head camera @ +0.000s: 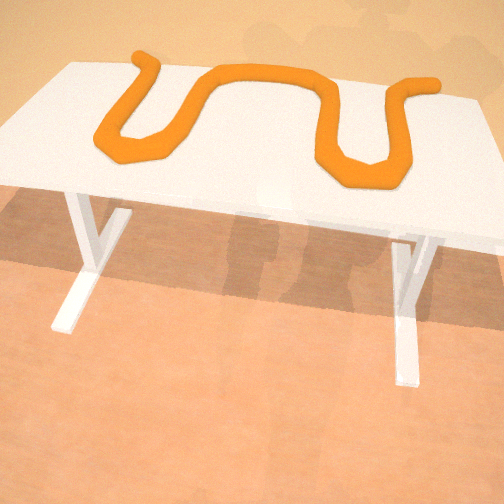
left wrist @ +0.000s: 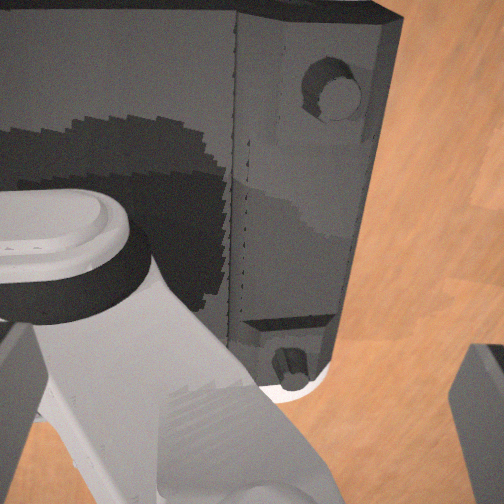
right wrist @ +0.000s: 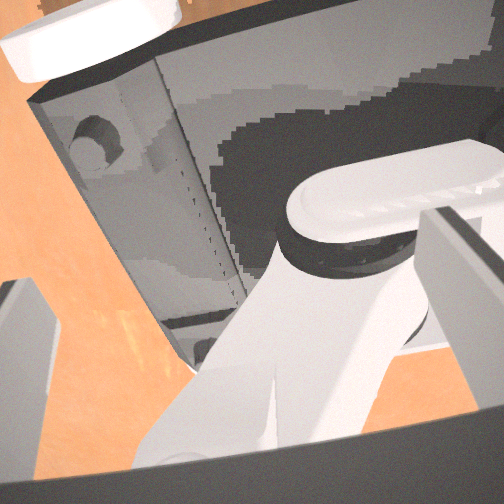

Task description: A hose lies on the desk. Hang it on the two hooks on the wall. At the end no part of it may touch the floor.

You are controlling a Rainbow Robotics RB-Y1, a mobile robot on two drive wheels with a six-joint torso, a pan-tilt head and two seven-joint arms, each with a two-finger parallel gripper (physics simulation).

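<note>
An orange hose (head camera: 260,115) lies in wavy loops on the white desk (head camera: 250,150), in the head view. Its left end reaches the desk's far edge and its right end points to the right near the far edge. Neither gripper shows in the head view. In the left wrist view my left gripper (left wrist: 245,415) is open and empty, hanging over my own base and the floor. In the right wrist view my right gripper (right wrist: 250,345) is open and empty, also over my base. The wall hooks are out of view.
The desk stands on two white T-shaped legs (head camera: 87,260) (head camera: 407,310) on an orange floor, with the wall right behind it. My grey base (left wrist: 280,200) and white torso link (right wrist: 320,325) fill the wrist views.
</note>
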